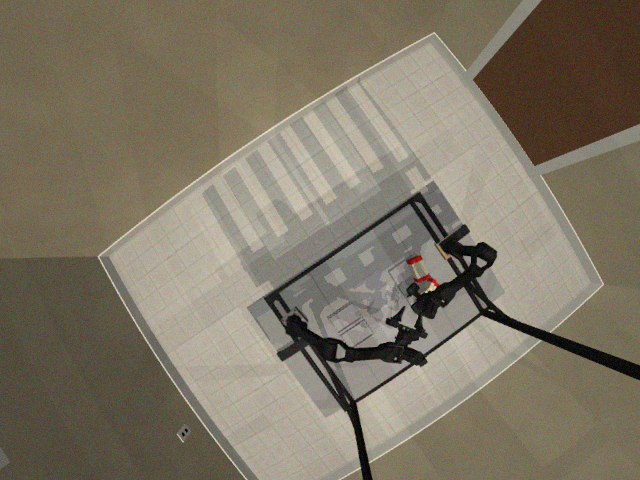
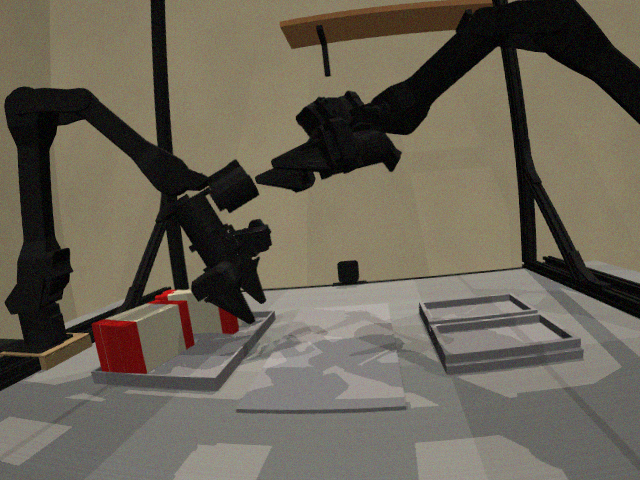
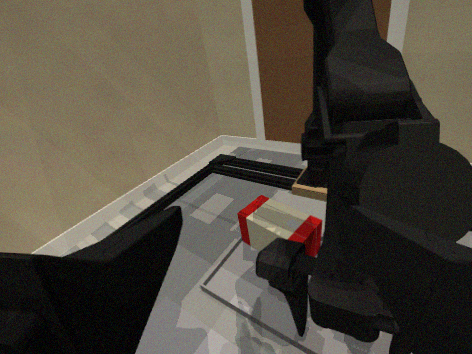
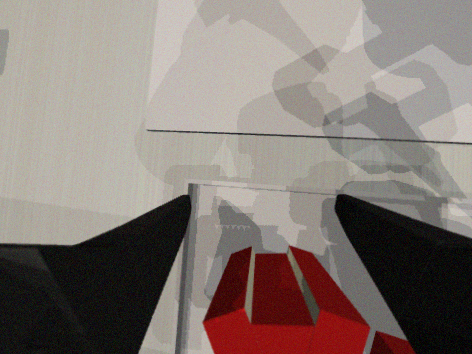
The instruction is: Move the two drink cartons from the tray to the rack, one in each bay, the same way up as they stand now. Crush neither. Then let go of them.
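Frame: origin at the left arm's base, x right, y ahead, z up, level; metres.
Seen in the pictures: left gripper, fingertip midpoint: [image 1: 412,309] [image 2: 263,172] [image 3: 264,214]; right gripper, fingertip midpoint: [image 1: 412,302] [image 2: 258,312] [image 3: 342,350] [image 4: 262,201]; left arm's base at its link origin: [image 1: 294,321]; right arm's base at its link origin: [image 1: 448,246] [image 2: 45,342] [image 3: 319,178].
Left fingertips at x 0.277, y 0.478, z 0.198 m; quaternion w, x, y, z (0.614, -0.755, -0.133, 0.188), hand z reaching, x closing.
Offsets run from my left fingertips to a thing's middle. Level surfaces: height alone.
Two red-and-cream drink cartons sit in the grey tray [image 2: 156,381] [image 3: 221,263] [image 4: 189,246]. One carton @[dx -0.064, dy +0.178, dz -0.201 m] [image 2: 142,335] [image 1: 416,268] [image 3: 277,221] lies on its side. The second carton @[dx +0.049, dy +0.140, dz -0.201 m] [image 2: 201,310] [image 1: 430,284] [image 4: 284,298] is behind it, under my right gripper. My right gripper [image 2: 256,310] [image 1: 419,292] [image 4: 262,201] is open, low over the tray, with its fingers on either side of the second carton and not closed on it. My left gripper [image 2: 285,178] [image 1: 410,320] is open and empty, high above the middle of the table. The grey two-bay rack @[dx -0.057, dy -0.279, dz -0.231 m] [image 2: 485,321] is empty.
A flat grey mat @[dz -0.237 m] [image 2: 328,381] lies between tray and rack. Black frame posts [image 2: 161,119] stand at the table's corners, and a wooden board [image 2: 385,21] hangs overhead. A small black block [image 2: 348,271] sits at the back edge.
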